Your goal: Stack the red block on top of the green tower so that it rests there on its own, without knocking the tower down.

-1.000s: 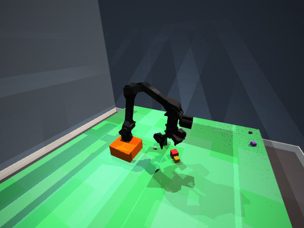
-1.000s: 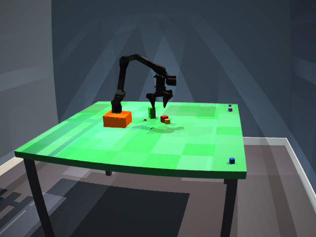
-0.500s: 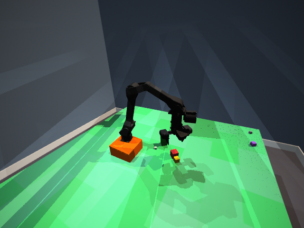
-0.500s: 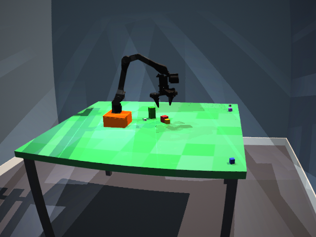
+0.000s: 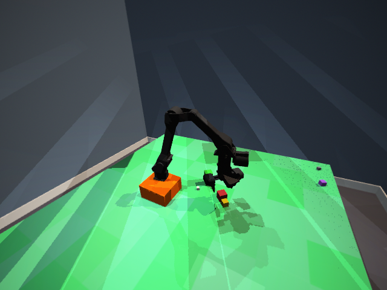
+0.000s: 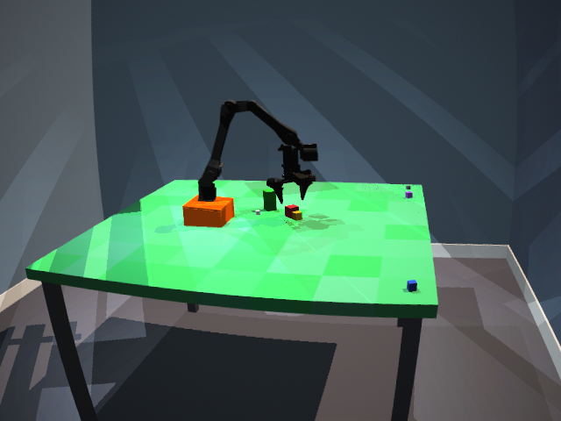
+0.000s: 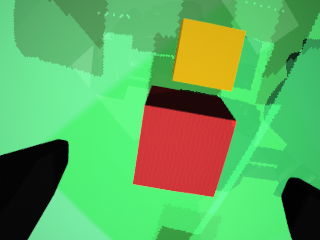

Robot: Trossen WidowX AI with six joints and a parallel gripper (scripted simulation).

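The red block lies 40 mm below my gripper tip. Round my gripper tip: yellow cube (40 mm to the right, 40 mm below, 20 mm ahead); then small white cube (140 mm behind, 50 mm below, 40 mm to the left); then green block (100 mm to the left, 90 mm behind).
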